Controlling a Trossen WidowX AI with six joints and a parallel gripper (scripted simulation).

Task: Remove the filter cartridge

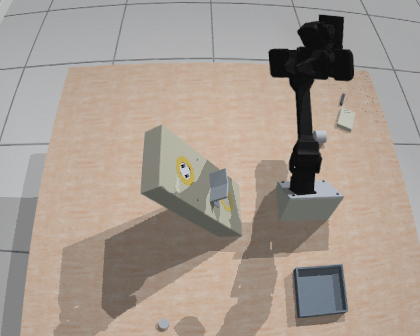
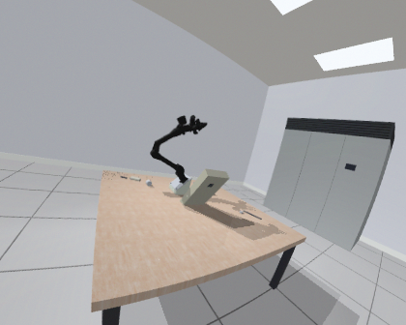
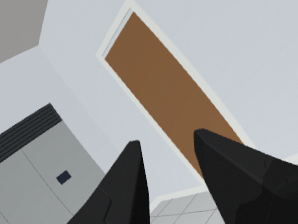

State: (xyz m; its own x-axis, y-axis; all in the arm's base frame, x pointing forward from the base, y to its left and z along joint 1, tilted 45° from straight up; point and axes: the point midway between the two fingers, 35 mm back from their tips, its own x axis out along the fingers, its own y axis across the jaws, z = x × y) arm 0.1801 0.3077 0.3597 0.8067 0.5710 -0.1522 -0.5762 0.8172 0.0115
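Right now my gripper tip is 39 cm above the round white filter cartridge, 21 cm short of it and 4 cm to the left of it. The rest, counted from my gripper tip: grey tray 61 cm below, 30 cm to the left, 15 cm behind; service panel 47 cm below, 17 cm ahead, 3 cm to the right; grey bracket 48 cm below, 11 cm ahead, 2 cm to the right.
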